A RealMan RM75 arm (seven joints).
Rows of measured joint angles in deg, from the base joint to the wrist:
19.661, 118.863, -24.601, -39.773, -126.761, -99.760, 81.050
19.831, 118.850, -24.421, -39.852, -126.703, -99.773, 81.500
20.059, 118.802, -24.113, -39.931, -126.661, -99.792, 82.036
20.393, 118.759, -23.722, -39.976, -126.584, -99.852, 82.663
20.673, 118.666, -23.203, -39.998, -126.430, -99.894, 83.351
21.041, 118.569, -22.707, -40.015, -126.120, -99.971, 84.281
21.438, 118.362, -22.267, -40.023, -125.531, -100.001, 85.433
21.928, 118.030, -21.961, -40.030, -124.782, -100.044, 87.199
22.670, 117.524, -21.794, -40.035, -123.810, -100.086, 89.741
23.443, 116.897, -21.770, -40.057, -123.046, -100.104, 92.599
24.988, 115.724, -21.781, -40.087, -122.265, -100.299, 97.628
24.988, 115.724, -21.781, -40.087, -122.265, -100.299, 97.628
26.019, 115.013, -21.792, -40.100, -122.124, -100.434, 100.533
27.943, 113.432, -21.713, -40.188, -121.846, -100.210, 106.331
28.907, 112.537, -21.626, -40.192, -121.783, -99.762, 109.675
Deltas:
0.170, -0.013, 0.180, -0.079, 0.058, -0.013, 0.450
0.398, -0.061, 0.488, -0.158, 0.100, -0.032, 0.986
0.732, -0.104, 0.879, -0.203, 0.177, -0.092, 1.613
1.012, -0.197, 1.398, -0.225, 0.331, -0.134, 2.301
1.380, -0.294, 1.894, -0.242, 0.641, -0.211, 3.231
1.777, -0.501, 2.334, -0.250, 1.230, -0.241, 4.383
2.267, -0.833, 2.640, -0.257, 1.979, -0.284, 6.149
3.009, -1.339, 2.807, -0.262, 2.951, -0.326, 8.691
3.782, -1.966, 2.831, -0.284, 3.715, -0.344, 11.549
5.327, -3.139, 2.820, -0.314, 4.496, -0.539, 16.578
5.327, -3.139, 2.820, -0.314, 4.496, -0.539, 16.578
6.358, -3.850, 2.809, -0.327, 4.637, -0.674, 19.483
8.282, -5.431, 2.888, -0.415, 4.915, -0.450, 25.281
9.246, -6.326, 2.975, -0.419, 4.978, -0.002, 28.625

